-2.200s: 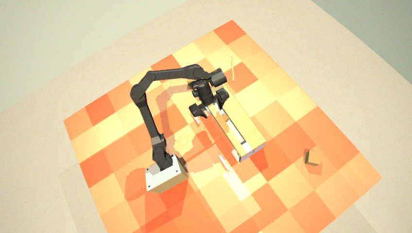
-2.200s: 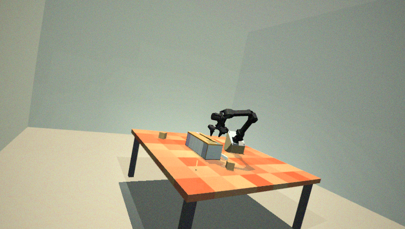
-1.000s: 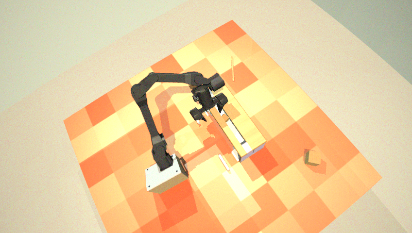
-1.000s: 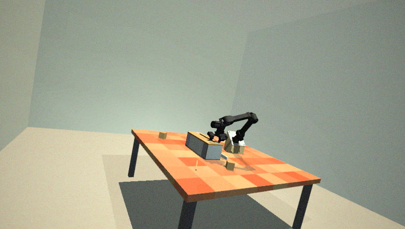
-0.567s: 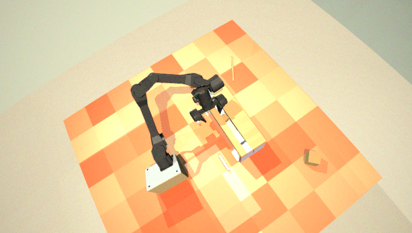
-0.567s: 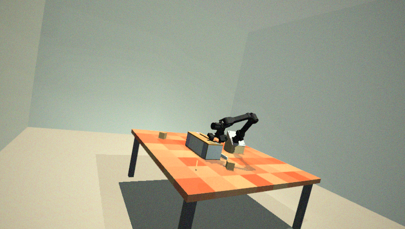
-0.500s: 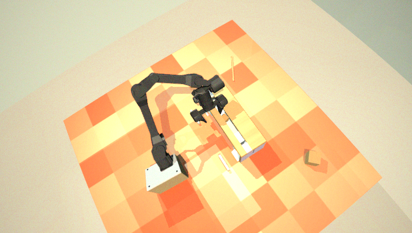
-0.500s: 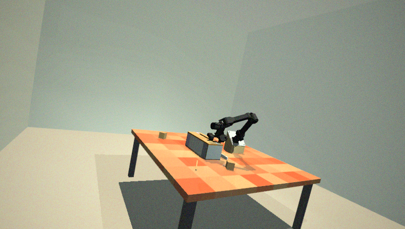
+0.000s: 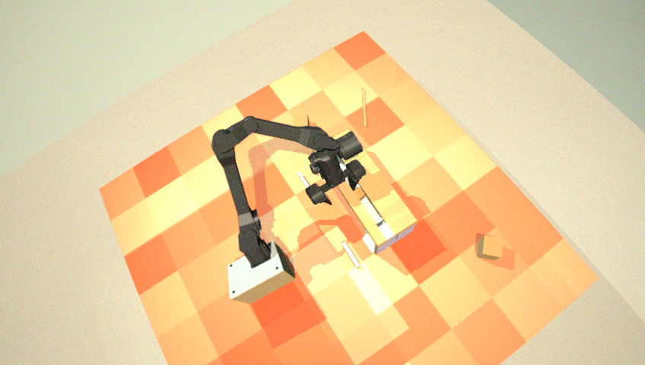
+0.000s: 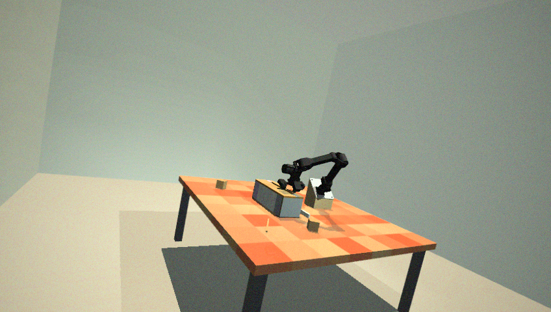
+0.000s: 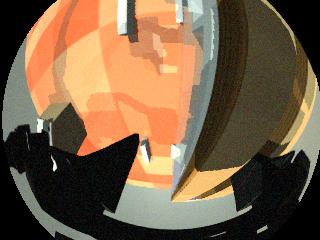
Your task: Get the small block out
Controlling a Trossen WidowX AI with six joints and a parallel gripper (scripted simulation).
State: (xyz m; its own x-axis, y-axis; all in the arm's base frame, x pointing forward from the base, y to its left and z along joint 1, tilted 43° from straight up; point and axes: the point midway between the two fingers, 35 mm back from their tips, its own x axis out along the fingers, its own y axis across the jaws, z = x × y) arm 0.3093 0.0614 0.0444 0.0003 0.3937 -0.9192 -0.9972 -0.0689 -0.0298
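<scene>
Right now the long clear-fronted box is 40 mm ahead of my gripper tip, 10 mm to the right of it and 30 mm below it. Round my gripper tip: small tan block 50 mm ahead, 20 mm to the right; thin stick 260 mm ahead, 310 mm to the left, 80 mm below.
</scene>
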